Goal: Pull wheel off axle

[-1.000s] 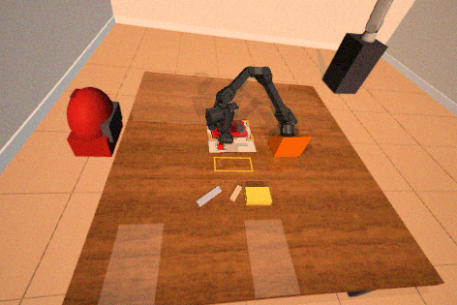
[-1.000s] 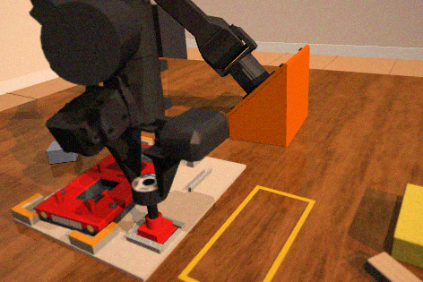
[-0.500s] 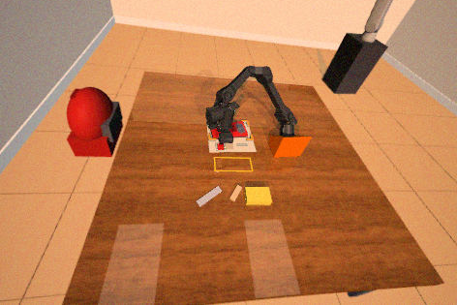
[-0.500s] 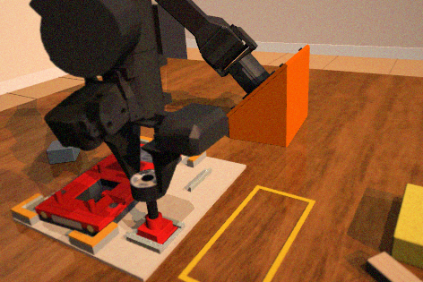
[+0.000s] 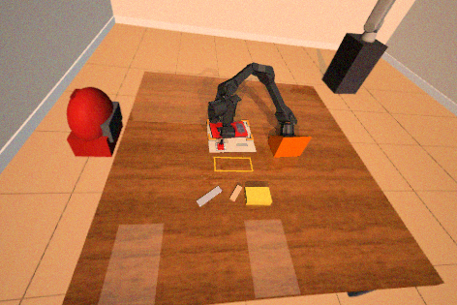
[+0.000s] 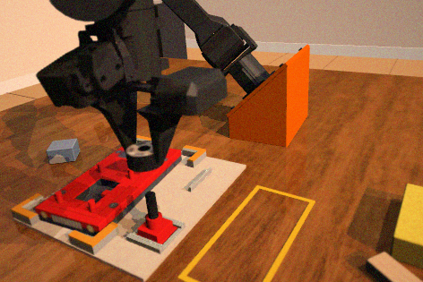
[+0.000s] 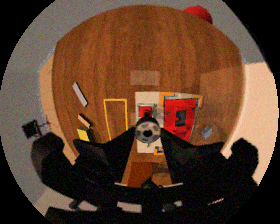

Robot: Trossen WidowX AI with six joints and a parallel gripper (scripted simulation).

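Now: the dark axle 70 mm below my gripper tip and 10 mm ahead of it. From my gripper tip the other things lie so: dark wheel: right at my gripper tip; then tan block: 260 mm to the left, 100 mm below, 20 mm behind; then grey bar: 260 mm to the left, 110 mm below, 90 mm ahead.
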